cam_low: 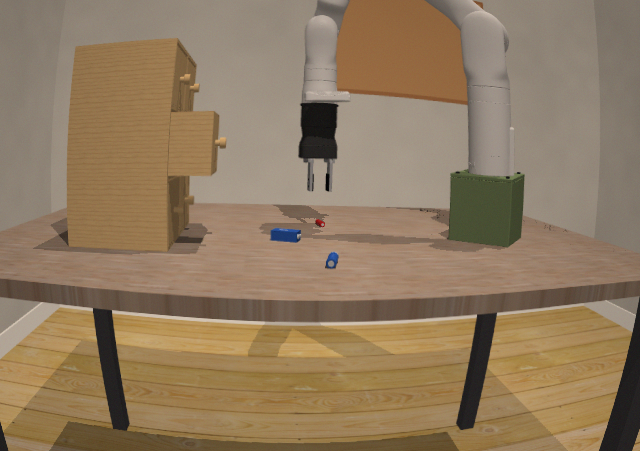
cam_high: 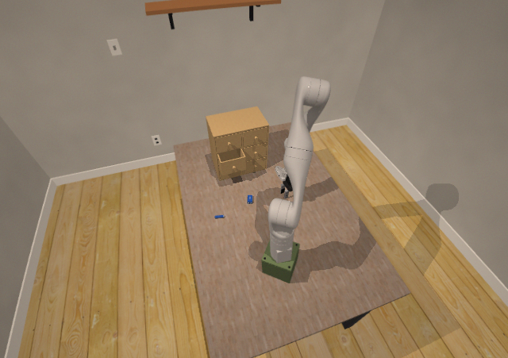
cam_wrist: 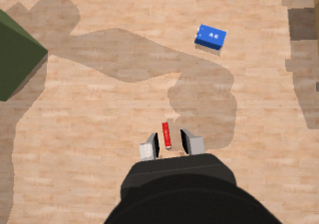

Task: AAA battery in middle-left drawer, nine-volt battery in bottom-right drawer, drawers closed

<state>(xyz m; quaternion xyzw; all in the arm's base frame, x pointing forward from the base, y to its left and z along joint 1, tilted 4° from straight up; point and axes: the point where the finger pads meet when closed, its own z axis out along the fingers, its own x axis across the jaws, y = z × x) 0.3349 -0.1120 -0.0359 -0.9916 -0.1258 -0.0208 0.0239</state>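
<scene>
Right now the red cylinder battery is 10 mm to the right of my hand and 80 mm below it. Also, from my hand: blue AAA battery: 30 mm behind, 350 mm to the left, 80 mm below; blue nine-volt battery: 40 mm ahead, 180 mm to the left, 80 mm below.
</scene>
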